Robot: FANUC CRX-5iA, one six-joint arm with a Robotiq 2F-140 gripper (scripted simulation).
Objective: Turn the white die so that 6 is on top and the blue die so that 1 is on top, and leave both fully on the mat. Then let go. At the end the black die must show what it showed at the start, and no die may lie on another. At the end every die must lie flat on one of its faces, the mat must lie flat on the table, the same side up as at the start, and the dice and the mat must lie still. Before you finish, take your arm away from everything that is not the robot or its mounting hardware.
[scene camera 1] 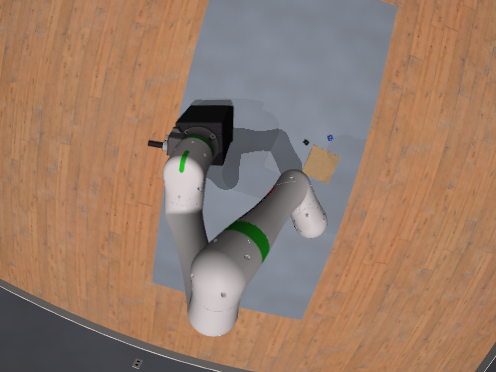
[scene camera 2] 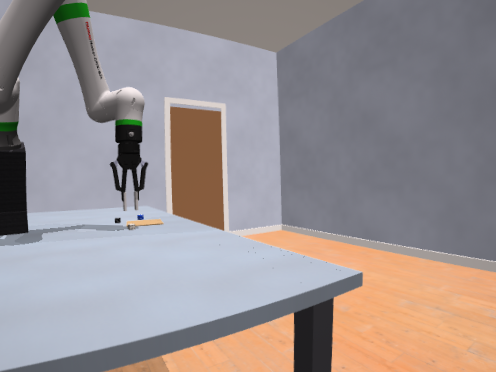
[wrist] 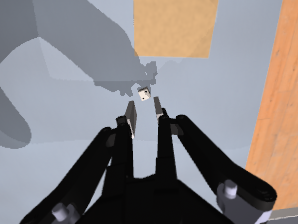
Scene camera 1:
tan mat: 320, 164
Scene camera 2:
my gripper: 130, 210
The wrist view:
my gripper: 144, 106
